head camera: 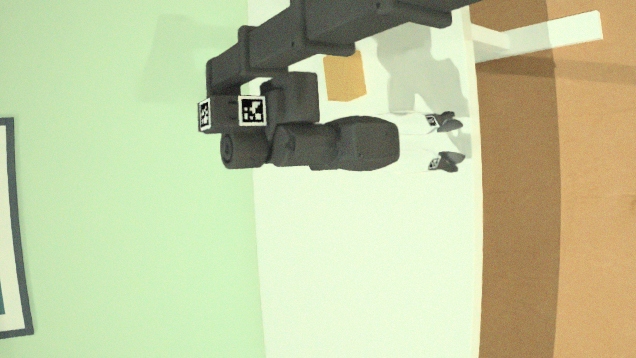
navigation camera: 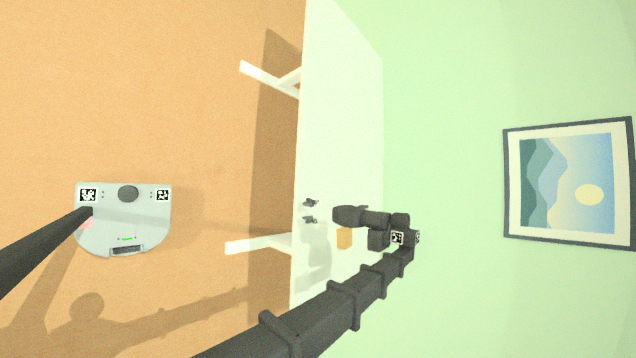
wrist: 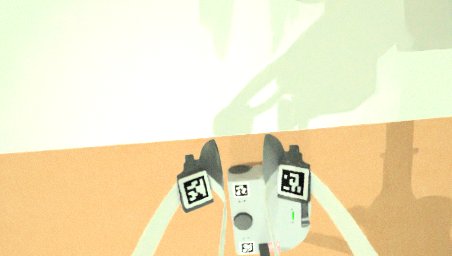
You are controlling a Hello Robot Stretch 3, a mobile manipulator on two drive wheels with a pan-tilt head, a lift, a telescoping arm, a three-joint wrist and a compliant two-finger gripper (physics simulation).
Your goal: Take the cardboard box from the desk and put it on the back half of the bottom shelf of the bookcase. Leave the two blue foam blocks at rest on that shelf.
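Where they show: gripper, fingertip midpoint: (head camera: 459, 141) (navigation camera: 303, 210); robot's base at its link origin: (navigation camera: 128, 192).
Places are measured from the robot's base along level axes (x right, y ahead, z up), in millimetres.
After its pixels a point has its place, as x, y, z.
Observation:
The cardboard box (head camera: 345, 76) @[723, -162, 767] (navigation camera: 344, 238) @[724, -165, 766], an orange-tan block shape, sits on the white desk (head camera: 370, 260) @[737, 192, 721] (navigation camera: 345, 125) @[776, 371, 721] (wrist: 100, 75), close to the wrist and arm in the head and navigation views. It does not show in the wrist view. My gripper (head camera: 452, 142) @[471, -21, 760] (navigation camera: 310, 211) @[471, -21, 760] (wrist: 241, 154) @[471, -21, 760] is open, its fingers apart with no object between them. The fingertips are at the desk's front edge in the head and navigation views, pointing away from the wall, off to one side of the box. The bookcase and the blue foam blocks do not show.
The dark telescoping arm (head camera: 320, 30) @[293, -86, 1117] (navigation camera: 310, 320) @[147, -81, 1109] reaches across the desk. The robot's base (navigation camera: 125, 217) @[-7, -97, 160] (wrist: 247, 205) stands on the brown floor (head camera: 595, 200) @[566, 140, 1] (navigation camera: 150, 100) @[55, 483, 1]. A white desk leg (head camera: 575, 32) (navigation camera: 255, 244) reaches out past the front edge. A picture (navigation camera: 567, 185) @[1257, 95, 1610] hangs on the green wall (head camera: 125, 225) @[1281, 127, 1091].

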